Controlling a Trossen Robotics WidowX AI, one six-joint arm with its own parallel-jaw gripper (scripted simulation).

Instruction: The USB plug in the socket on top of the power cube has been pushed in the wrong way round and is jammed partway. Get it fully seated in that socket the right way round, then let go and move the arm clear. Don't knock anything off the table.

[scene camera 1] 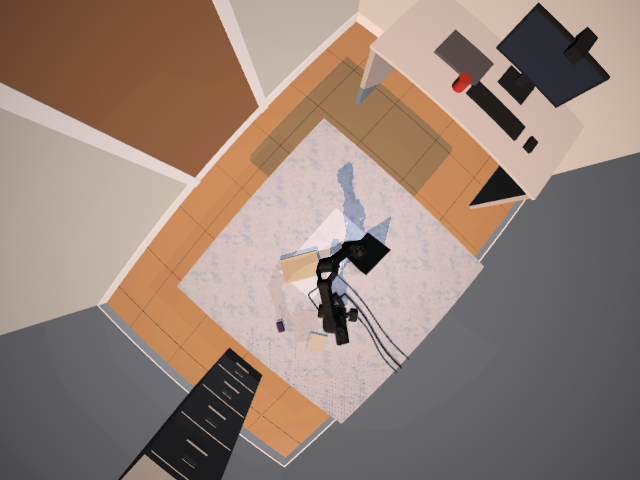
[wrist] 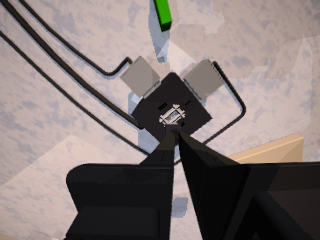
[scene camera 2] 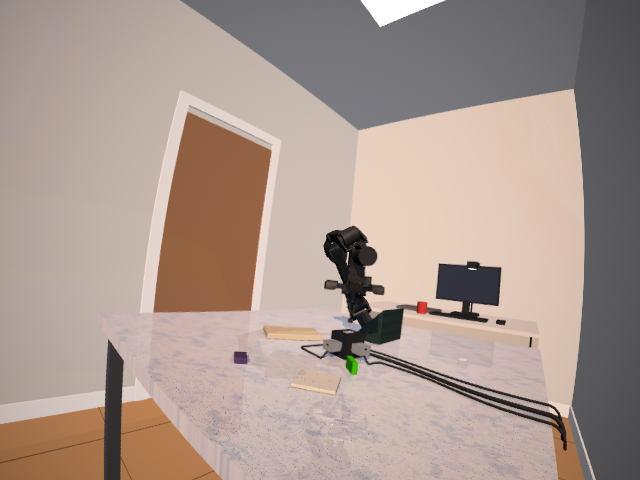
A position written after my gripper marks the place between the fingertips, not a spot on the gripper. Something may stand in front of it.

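Note:
Gripper (mine) at [scene camera 2: 351, 314] and, in the wrist view, at [wrist: 175, 137]; it holds a dark USB plug.

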